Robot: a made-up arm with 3 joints. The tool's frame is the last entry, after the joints.
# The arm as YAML. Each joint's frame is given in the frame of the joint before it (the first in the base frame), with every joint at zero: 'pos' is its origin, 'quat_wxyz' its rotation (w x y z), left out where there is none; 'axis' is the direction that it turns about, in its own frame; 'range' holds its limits. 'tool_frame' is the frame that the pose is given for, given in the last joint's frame.
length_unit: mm
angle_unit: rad
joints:
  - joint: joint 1
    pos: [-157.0, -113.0, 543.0]
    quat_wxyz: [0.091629, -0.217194, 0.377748, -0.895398]
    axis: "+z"
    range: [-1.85, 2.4]
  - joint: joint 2
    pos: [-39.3, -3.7, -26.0]
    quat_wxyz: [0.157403, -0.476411, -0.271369, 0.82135]
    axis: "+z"
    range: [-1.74, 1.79]
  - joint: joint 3
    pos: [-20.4, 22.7, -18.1]
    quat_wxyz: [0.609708, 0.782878, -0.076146, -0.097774]
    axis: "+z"
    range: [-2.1, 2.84]
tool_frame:
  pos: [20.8, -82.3, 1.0]
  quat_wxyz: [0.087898, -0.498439, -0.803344, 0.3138]
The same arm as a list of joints. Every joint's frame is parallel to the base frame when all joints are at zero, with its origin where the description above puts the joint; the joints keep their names.
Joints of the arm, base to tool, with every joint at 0 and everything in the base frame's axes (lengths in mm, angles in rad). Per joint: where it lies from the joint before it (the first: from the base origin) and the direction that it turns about. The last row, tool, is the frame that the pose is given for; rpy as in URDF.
joint 1: origin -157 -113 543 axis 0.458176 -0.636666 0.620267
joint 2: origin 23 32 -26 axis 0.95427 0.237393 0.181694
joint 3: origin -26 12 21 axis 0 -1 0
tool: origin -79 -1 -31 rpy -1.0545 -0.6329 0.2144
Joint limits (rad, base to tool): -1.85..2.4 -1.74..1.79 -2.1..2.84

